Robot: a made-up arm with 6 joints.
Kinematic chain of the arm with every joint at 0, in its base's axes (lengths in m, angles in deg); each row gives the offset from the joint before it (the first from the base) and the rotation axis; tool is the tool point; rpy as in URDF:
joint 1: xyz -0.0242 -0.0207 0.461 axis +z
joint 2: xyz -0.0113 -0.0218 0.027 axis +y
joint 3: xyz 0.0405 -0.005 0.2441 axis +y
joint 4: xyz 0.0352 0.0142 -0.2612 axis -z
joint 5: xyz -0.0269 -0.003 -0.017 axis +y
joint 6: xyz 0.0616 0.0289 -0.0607 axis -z
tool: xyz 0.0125 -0.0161 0.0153 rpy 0 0 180
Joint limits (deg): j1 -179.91..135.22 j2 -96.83..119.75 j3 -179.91..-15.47 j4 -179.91..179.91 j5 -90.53..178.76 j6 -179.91..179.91
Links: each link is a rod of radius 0.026 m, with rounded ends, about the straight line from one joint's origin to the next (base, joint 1, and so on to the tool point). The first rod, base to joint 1, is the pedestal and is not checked.
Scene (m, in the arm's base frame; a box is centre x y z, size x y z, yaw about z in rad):
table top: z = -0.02
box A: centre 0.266 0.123 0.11 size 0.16 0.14 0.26 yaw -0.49
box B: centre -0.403 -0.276 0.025 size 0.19 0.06 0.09 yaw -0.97
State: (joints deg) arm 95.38 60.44 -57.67 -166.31 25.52 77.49
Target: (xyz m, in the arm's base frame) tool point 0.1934 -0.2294 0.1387
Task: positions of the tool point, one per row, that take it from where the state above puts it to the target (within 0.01 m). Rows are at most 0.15 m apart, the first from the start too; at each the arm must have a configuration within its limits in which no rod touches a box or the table.
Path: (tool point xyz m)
1: 0.0444 0.2694 0.2492
2: 0.1350 0.2939 0.2777
3: 0.2375 0.2847 0.3165
4: 0.3383 0.2375 0.3645
5: 0.4221 0.1543 0.4201
6: 0.4309 0.0484 0.3536
7: 0.4068 -0.0527 0.2910
8: 0.3537 -0.1379 0.2335
9: 0.2792 -0.1987 0.1825
10: 0.1934 -0.2294 0.1387

